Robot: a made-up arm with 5 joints. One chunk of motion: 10 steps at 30 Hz.
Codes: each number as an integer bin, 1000 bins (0 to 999) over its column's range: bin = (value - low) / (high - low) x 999, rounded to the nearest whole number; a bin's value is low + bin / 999 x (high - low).
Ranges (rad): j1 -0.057..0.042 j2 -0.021..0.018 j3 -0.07..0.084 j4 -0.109..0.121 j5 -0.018..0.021
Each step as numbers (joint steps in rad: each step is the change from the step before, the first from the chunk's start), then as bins.
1 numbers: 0.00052 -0.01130 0.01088 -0.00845 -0.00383
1 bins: 580 248 525 437 363
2 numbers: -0.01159 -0.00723 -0.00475 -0.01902 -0.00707
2 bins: 458 353 423 391 280
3 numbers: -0.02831 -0.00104 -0.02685 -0.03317 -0.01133
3 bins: 290 511 280 329 171
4 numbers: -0.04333 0.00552 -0.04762 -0.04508 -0.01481
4 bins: 138 679 145 278 82
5 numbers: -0.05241 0.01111 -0.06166 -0.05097 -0.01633
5 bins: 46 823 54 252 43
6 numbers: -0.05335 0.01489 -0.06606 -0.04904 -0.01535
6 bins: 37 919 26 260 68
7 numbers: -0.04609 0.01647 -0.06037 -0.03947 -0.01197
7 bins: 110 960 62 302 154
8 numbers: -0.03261 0.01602 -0.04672 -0.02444 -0.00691
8 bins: 246 948 151 367 284
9 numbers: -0.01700 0.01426 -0.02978 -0.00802 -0.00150
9 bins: 404 903 261 439 423
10 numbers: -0.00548 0.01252 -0.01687 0.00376 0.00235
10 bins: 520 859 345 490 521
